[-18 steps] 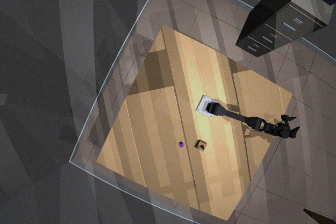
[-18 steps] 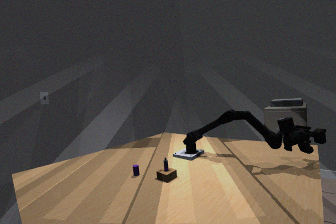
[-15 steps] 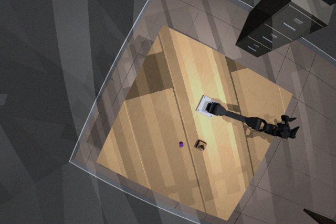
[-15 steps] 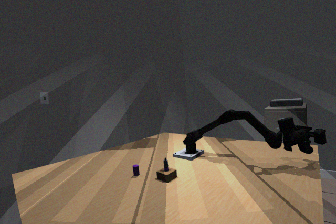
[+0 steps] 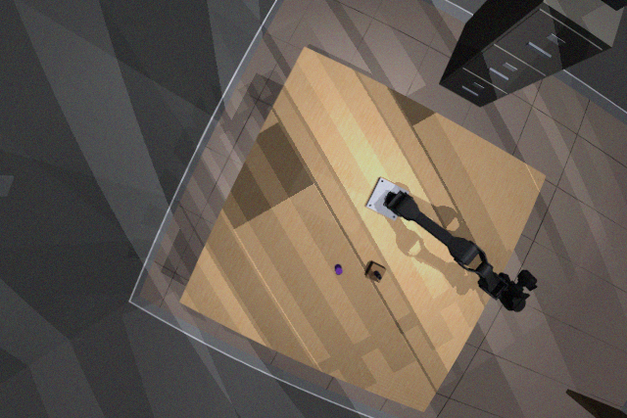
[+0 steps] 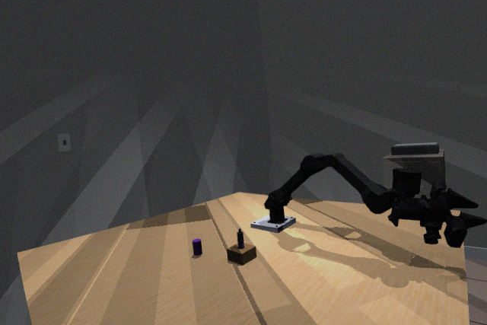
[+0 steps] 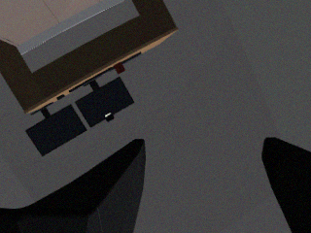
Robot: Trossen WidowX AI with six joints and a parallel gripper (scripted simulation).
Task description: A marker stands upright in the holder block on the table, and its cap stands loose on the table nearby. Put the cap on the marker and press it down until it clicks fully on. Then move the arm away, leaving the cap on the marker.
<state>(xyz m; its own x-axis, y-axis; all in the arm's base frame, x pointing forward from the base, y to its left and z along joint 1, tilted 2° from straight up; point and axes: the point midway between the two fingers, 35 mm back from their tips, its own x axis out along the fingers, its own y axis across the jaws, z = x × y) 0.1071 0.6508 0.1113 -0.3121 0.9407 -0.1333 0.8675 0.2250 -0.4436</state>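
Now: the purple cap 770 mm to the right of my gripper tip, 260 mm ahead of it and 120 mm below it.
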